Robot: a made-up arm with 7 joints. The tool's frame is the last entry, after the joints. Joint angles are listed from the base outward.
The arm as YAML. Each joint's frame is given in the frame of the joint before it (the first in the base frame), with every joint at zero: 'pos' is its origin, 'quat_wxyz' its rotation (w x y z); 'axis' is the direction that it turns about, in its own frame. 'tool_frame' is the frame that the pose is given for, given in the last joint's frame.
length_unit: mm
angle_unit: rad
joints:
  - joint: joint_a
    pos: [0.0, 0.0, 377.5]
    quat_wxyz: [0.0, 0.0, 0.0, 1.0]
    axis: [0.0, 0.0, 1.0]
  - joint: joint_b
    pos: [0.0, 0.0, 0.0]
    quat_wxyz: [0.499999, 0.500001, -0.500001, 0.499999]
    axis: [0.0, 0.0, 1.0]
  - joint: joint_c
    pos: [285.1, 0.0, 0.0]
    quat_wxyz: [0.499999, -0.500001, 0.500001, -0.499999]
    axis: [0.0, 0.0, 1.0]
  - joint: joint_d
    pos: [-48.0, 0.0, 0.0]
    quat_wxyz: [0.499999, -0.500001, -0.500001, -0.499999]
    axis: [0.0, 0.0, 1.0]
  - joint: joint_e
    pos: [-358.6, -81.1, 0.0]
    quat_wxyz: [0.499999, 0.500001, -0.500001, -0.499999]
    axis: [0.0, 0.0, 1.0]
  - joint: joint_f
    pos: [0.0, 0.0, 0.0]
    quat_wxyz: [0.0, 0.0, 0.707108, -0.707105]
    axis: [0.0, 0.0, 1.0]
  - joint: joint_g
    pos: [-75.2, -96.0, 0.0]
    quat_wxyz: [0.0, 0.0, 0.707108, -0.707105]
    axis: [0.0, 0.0, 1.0]
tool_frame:
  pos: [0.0, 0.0, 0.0]
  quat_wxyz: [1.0, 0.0, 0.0, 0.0]
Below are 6 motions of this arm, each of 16 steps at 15 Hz.
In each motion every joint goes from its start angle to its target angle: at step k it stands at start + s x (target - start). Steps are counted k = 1, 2, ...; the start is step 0. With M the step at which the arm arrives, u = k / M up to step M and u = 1 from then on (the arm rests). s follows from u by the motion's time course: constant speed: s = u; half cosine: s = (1 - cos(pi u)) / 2; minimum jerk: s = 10 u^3 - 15 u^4 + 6 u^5.
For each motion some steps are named. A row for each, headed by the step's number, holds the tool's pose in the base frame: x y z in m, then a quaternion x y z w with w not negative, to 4 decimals.
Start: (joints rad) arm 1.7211 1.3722 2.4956 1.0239 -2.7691 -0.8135 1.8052
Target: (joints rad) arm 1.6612 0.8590 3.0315 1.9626 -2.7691 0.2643 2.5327
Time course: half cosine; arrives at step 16
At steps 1, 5, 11, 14, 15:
1: -0.1728 -0.0220 0.6921 0.5817 -0.2823 0.4683 0.6021
5: -0.1715 -0.0185 0.7784 0.4624 -0.3137 0.4532 0.6946
11: -0.0903 0.0317 0.9950 0.1102 -0.1926 0.5436 0.8095
14: -0.0491 0.0617 1.0486 -0.0015 -0.1117 0.6048 0.7885
15: -0.0428 0.0668 1.0556 -0.0182 -0.0984 0.6148 0.7823

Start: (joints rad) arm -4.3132 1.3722 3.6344 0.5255 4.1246 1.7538 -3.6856
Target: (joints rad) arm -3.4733 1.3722 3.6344 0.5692 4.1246 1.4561 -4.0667
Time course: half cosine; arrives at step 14
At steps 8, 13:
8: 0.1399 0.0360 0.7487 -0.0936 -0.2566 0.8195 0.5039
13: 0.1305 0.0847 0.7494 0.0097 -0.2485 0.8738 0.4179

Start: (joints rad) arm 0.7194 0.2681 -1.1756 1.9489 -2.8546 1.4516 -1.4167
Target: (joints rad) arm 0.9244 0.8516 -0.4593 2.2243 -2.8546 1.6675 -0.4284
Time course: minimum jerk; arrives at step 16
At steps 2, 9, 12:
2: 0.4703 -0.0867 0.9207 0.0463 -0.0573 -0.7667 0.6378
9: 0.5559 0.2666 0.7795 -0.0353 -0.0568 -0.2826 0.9569
12: 0.5362 0.4025 0.6880 -0.0395 -0.0155 -0.0237 0.9988

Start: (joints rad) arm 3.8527 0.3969 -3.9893 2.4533 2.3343 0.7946 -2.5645
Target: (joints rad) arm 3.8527 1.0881 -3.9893 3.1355 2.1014 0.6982 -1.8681
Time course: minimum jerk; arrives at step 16
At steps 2, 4, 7, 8, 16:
2: 0.0486 -0.2223 1.1111 -0.0935 0.1216 0.9817 0.1131
4: -0.0128 -0.2506 1.1066 -0.1301 0.1052 0.9799 0.1086
7: -0.2063 -0.3344 1.0474 -0.2460 0.0573 0.9623 0.1012
8: -0.2815 -0.3636 1.0040 -0.2928 0.0396 0.9500 0.1014
16: -0.5380 -0.4284 0.7165 -0.4807 -0.0242 0.8677 0.1246

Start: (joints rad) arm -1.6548 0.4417 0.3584 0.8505 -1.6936 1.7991 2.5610
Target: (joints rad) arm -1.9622 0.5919 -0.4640 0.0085 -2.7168 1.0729 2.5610
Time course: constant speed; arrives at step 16
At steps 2, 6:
2: -0.0438 -0.3994 0.2332 0.1886 -0.6461 0.0151 0.7395
6: -0.1247 -0.3049 0.1703 0.3111 -0.6531 -0.0633 0.6875

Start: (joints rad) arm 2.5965 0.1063 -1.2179 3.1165 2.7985 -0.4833 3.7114
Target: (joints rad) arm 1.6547 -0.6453 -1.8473 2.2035 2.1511 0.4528 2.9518
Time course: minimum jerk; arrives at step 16
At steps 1, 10, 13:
1: -0.0090 0.1114 1.0676 -0.2313 -0.1110 -0.6839 0.6829
10: 0.4055 -0.2280 0.9571 0.3158 0.0147 0.9319 0.1777
13: 0.4184 -0.4072 0.8299 0.3725 0.0498 0.8433 0.3842

